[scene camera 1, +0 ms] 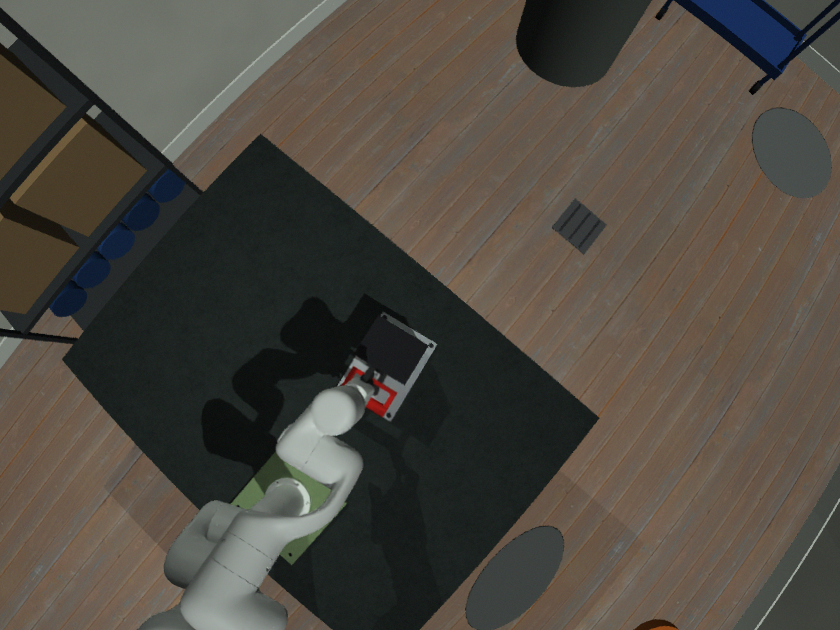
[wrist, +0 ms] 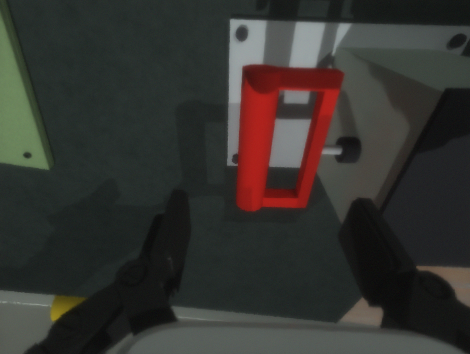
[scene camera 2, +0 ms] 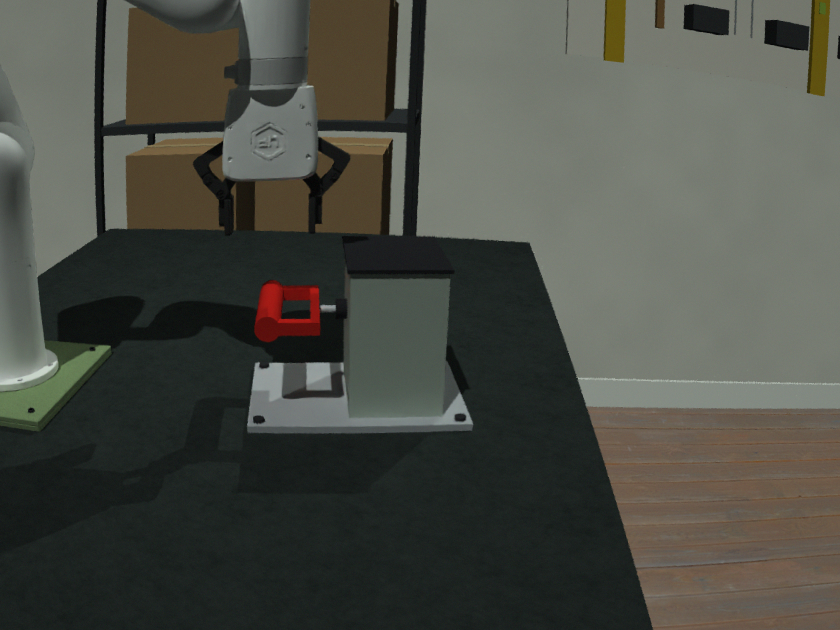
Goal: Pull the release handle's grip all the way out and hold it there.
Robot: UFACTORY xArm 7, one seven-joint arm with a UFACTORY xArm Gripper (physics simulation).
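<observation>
The red release handle (scene camera 1: 388,401) (scene camera 2: 270,313) (wrist: 256,145) has a thick round grip bar at its outer end, on the side toward the robot base. A short stretch of pale rod (scene camera 2: 328,308) (wrist: 331,149) shows between its frame and the black collar (scene camera 2: 341,308) (wrist: 348,150) on the grey-green housing (scene camera 2: 396,345) (wrist: 370,115). My gripper (scene camera 2: 271,229) (wrist: 267,213) is open and empty, pointing down. It hangs above the handle, with a visible height gap in the second scene view. In the first scene view, the wrist and fingers partly cover the handle.
The housing's dark lid (scene camera 1: 396,349) (scene camera 2: 396,256) stands higher than the handle. The pale base plate (scene camera 1: 407,389) (scene camera 2: 298,419) (wrist: 247,60) lies on the dark mat (scene camera 1: 237,237) (scene camera 2: 339,542) under both. The green robot base plate (scene camera 1: 298,545) (scene camera 2: 67,379) (wrist: 20,100) is on the handle's outer side.
</observation>
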